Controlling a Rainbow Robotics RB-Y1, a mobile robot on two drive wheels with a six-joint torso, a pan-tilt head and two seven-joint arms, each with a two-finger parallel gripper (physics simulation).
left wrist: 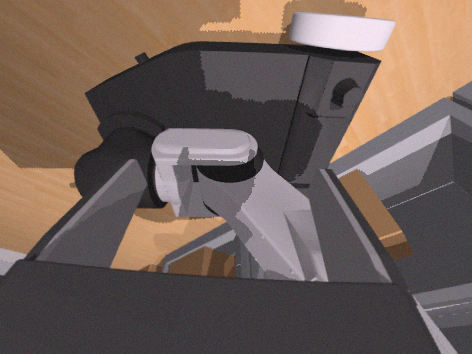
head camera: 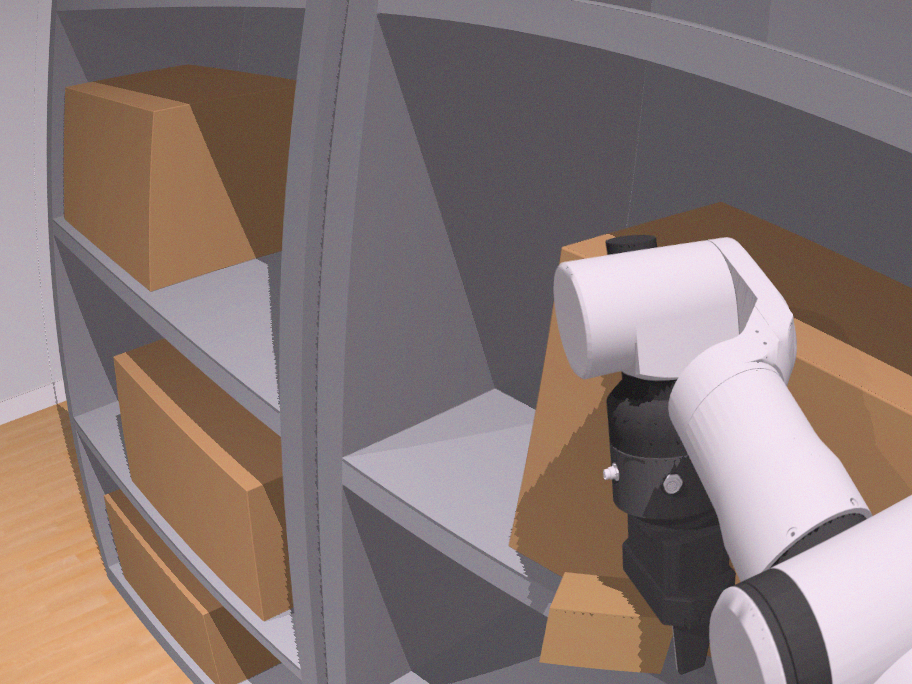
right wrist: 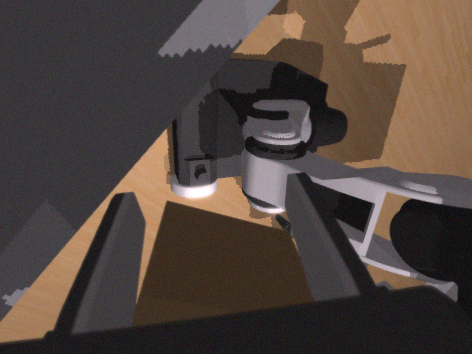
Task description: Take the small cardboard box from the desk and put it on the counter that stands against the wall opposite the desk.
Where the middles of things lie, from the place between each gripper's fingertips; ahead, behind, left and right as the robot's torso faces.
Labels:
The small brown cardboard box [right wrist: 203, 264] is 55 cm above my left hand, 43 cm ahead of it and 35 cm to the right of it.
I see my right gripper 1 cm short of the small brown cardboard box, 5 cm to the right of it and 2 cm below it.

